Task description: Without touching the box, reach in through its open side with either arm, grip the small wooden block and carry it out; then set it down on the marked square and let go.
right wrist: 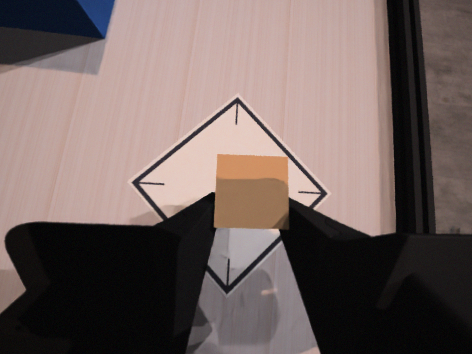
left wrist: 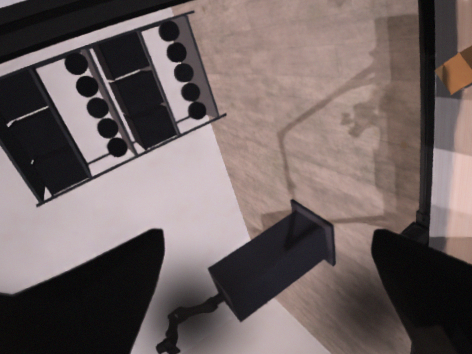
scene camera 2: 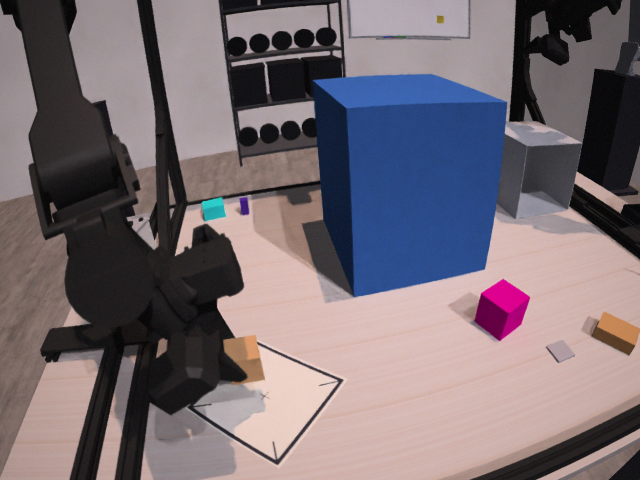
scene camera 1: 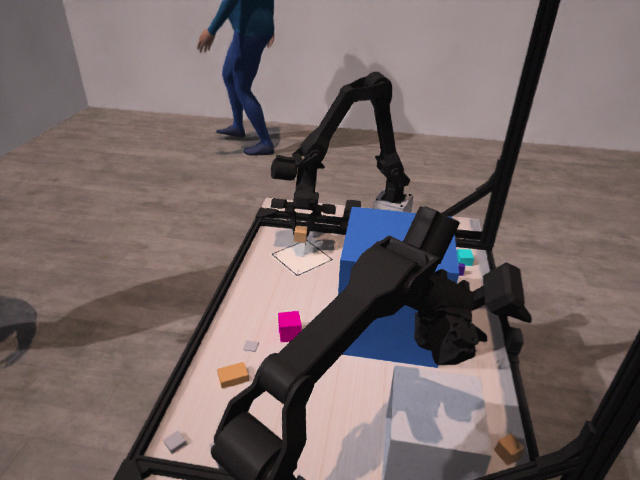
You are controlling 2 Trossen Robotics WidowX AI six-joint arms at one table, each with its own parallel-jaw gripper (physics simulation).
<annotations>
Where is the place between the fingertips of my left gripper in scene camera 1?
507,329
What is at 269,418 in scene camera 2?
A marked square.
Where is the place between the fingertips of my left gripper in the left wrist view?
268,240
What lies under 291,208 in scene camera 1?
My right gripper.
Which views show my right gripper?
The right wrist view, scene camera 2 and scene camera 1 only.
</annotations>
